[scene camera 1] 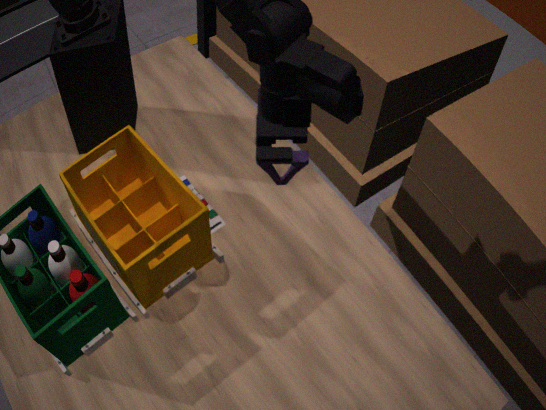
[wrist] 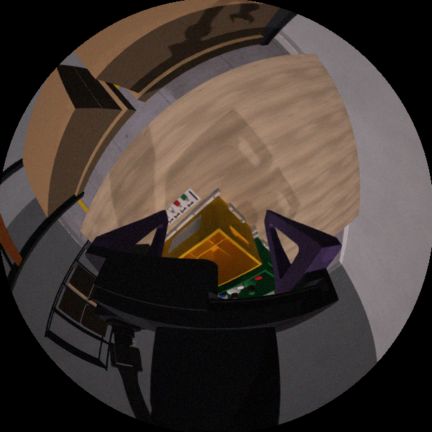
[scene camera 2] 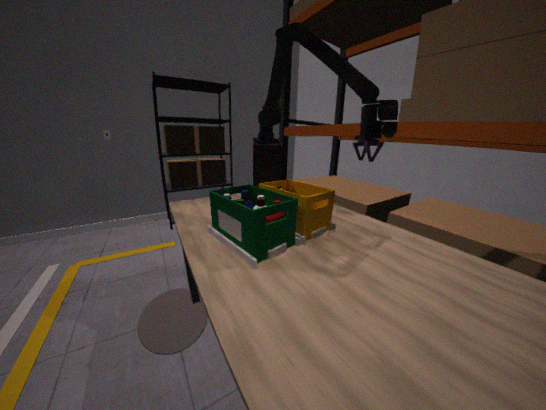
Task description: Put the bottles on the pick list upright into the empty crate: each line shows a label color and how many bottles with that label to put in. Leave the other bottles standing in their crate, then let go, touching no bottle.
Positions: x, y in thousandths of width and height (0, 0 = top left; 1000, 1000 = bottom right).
Labels:
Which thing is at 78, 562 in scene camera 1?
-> A blue bottle.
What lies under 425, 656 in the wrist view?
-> My gripper.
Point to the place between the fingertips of my gripper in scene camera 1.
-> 514, 387

